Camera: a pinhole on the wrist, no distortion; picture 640 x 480 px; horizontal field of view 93.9 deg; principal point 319.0 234.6 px. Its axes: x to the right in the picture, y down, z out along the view. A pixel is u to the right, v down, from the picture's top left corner.
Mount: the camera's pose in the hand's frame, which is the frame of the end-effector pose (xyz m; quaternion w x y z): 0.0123 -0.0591 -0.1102 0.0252 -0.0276 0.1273 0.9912
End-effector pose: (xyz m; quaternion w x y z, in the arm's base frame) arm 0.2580 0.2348 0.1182 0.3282 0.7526 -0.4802 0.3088
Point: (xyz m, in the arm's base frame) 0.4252 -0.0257 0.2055
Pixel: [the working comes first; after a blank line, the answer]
In the camera's frame: -0.2662 0.0527 0.2689

23.1 293.2
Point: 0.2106 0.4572 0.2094
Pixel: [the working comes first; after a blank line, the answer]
In the camera's frame: 0.0830 -0.0750 -0.1066

behind the camera
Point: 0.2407 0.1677 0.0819
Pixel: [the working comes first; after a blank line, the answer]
In the camera's frame: 0.0044 -0.0402 0.1993

325.6 174.3
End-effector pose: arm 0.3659 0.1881 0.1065 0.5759 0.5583 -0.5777 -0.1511
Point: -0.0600 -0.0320 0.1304
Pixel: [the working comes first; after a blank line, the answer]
In the camera's frame: -0.0830 -0.0618 0.5922

277.1 203.4
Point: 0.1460 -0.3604 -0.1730
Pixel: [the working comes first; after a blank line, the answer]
In the camera's frame: -0.2837 0.3842 0.5364

160.9 448.7
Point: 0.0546 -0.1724 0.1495
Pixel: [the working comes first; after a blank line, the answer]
In the camera's frame: -0.2414 0.0023 0.5289

182.5 235.9
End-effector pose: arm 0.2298 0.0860 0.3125 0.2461 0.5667 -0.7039 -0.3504
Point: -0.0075 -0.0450 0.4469
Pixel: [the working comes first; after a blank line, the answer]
In the camera's frame: -0.1615 -0.2524 0.2349

outside the picture
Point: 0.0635 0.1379 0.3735
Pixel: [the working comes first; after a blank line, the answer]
In the camera's frame: 0.0230 -0.1555 0.2554

345.9 52.7
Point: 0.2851 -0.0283 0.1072
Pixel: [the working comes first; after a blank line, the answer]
In the camera's frame: -0.1126 0.1802 0.1268

outside the picture
